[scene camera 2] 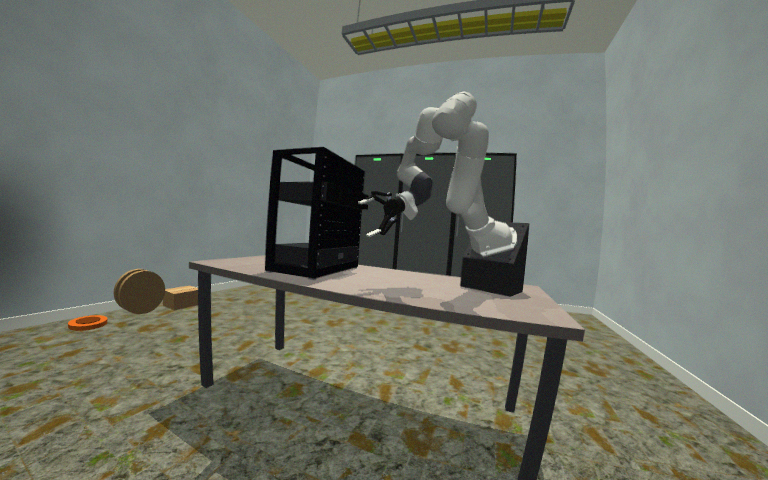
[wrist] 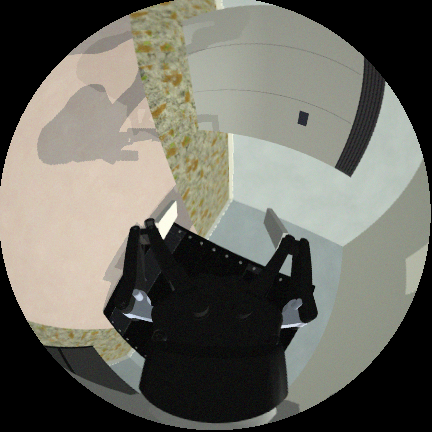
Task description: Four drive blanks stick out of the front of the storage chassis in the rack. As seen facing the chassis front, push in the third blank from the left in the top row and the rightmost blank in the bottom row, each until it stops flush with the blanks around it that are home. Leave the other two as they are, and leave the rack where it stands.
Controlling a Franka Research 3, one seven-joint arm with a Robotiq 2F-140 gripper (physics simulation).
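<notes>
The black rack [scene camera 2: 272,215] [wrist: 207,252] stands upright at the left of the table in the scene view; in the wrist view part of it shows beyond and below the fingers. A dark chassis [scene camera 2: 295,192] sits in its upper half. Small dark stubs, seemingly protruding blanks [scene camera 2: 363,207], stick out of the rack's front beside the upper fingertip. Rows and columns cannot be told apart. My gripper [scene camera 2: 369,217] [wrist: 221,211] is open and empty, in front of the rack's front face, one finger above the other. Whether the upper fingertip touches a blank cannot be told. My gripper body hides much of the rack in the wrist view.
The rack stands on the table [scene camera 2: 509,312] [wrist: 60,225]. A lower unit [scene camera 2: 342,256] sits at the rack's bottom. The arm's black base block [scene camera 2: 491,275] is at the right. Dark cabinets [scene camera 2: 421,243] stand behind. A brown disc [scene camera 2: 141,291], wooden box [scene camera 2: 182,298] and orange ring [scene camera 2: 75,325] are beyond the table's left end.
</notes>
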